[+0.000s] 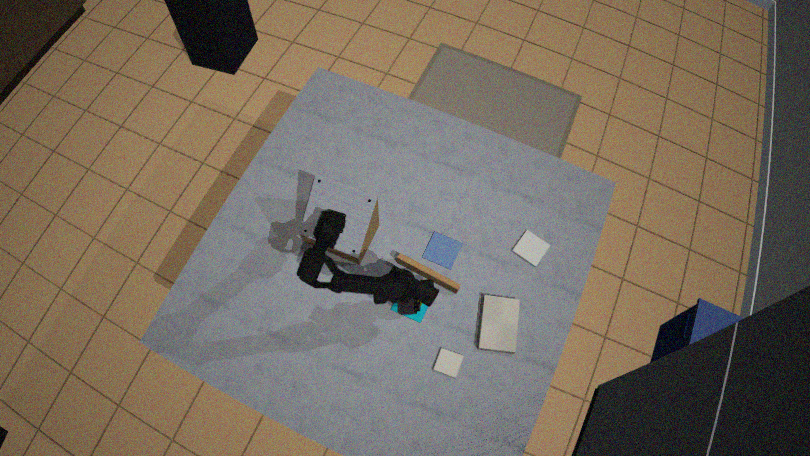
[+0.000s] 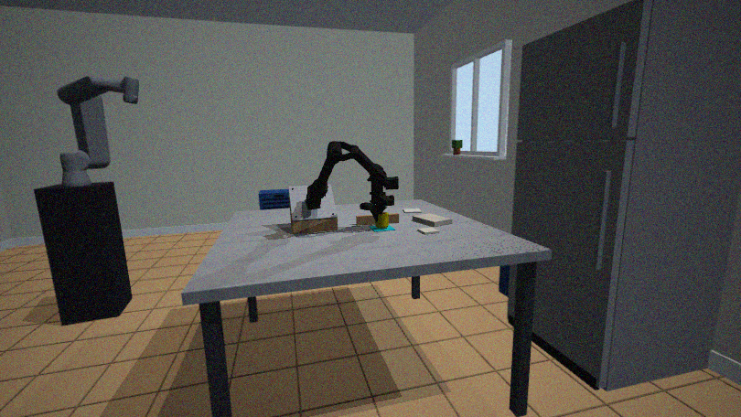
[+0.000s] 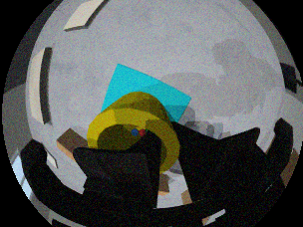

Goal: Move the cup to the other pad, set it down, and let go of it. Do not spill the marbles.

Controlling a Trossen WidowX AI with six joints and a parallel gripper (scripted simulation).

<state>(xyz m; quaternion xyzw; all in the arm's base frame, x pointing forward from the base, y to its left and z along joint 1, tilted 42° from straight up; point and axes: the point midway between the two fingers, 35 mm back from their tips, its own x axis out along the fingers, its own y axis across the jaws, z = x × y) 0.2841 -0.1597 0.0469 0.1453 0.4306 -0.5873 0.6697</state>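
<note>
Right now my gripper tip is 2 cm short of the yellow cup and 1 cm to the right of it. From my gripper tip the other things lie so: blue pad: 22 cm to the left, 6 cm ahead, 5 cm below; then cyan pad: 5 cm below, 3 cm ahead, 1 cm to the left; then wooden bar: 12 cm to the left, 5 cm ahead, 3 cm below.
</note>
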